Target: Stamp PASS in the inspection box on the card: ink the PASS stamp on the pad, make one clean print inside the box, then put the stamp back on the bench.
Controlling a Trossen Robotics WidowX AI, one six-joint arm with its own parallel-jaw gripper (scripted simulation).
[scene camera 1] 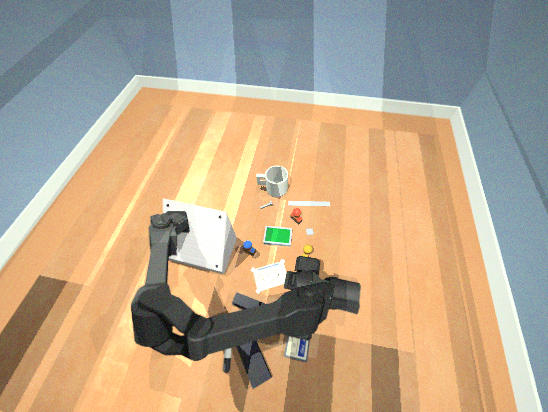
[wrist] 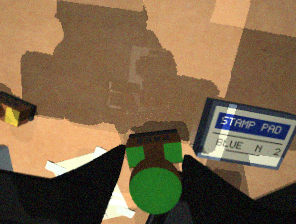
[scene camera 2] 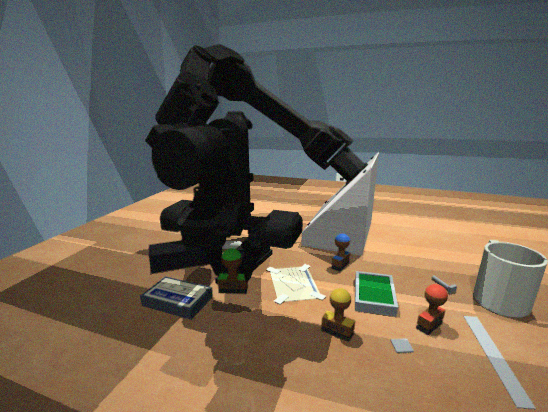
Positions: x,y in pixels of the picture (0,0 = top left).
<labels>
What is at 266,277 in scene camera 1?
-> A card.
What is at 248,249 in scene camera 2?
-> My gripper.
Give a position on a card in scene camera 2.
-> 290,284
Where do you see a red stamp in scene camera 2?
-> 435,295
</labels>
